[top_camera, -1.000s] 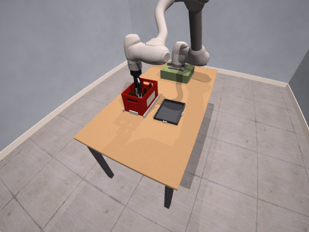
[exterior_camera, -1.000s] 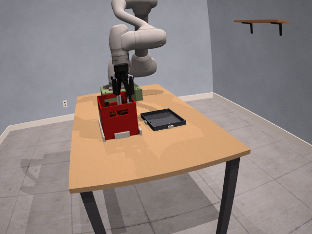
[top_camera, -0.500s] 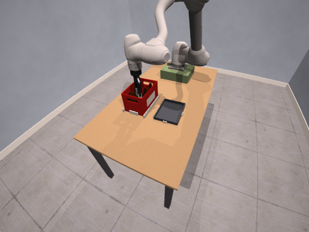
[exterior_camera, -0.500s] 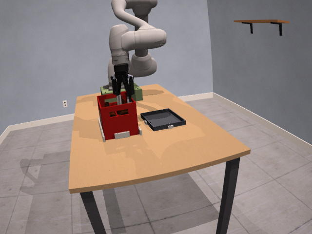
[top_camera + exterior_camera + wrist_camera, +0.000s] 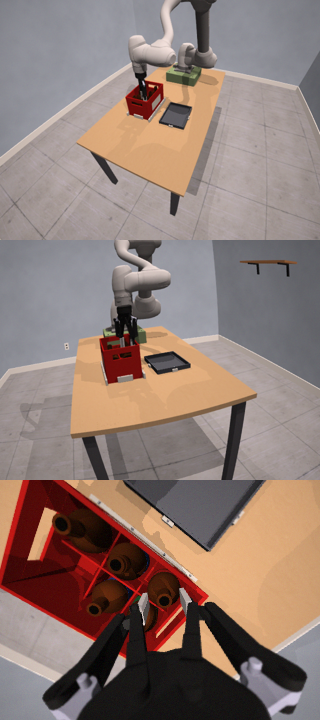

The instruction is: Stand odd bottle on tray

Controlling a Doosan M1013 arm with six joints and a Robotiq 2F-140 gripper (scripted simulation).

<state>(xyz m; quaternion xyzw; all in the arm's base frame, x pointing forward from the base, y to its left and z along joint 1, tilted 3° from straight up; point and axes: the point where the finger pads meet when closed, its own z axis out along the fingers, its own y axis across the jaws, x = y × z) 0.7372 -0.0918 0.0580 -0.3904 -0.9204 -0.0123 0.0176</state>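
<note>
Right now the glass bottle is 90 mm below my hand and 80 mm to the right of it. From my hand the other things lie so: dark grey tray: 230 mm to the left, 160 mm below, 80 mm behind; then red crate: 90 mm below, 90 mm behind, 40 mm to the right.
</note>
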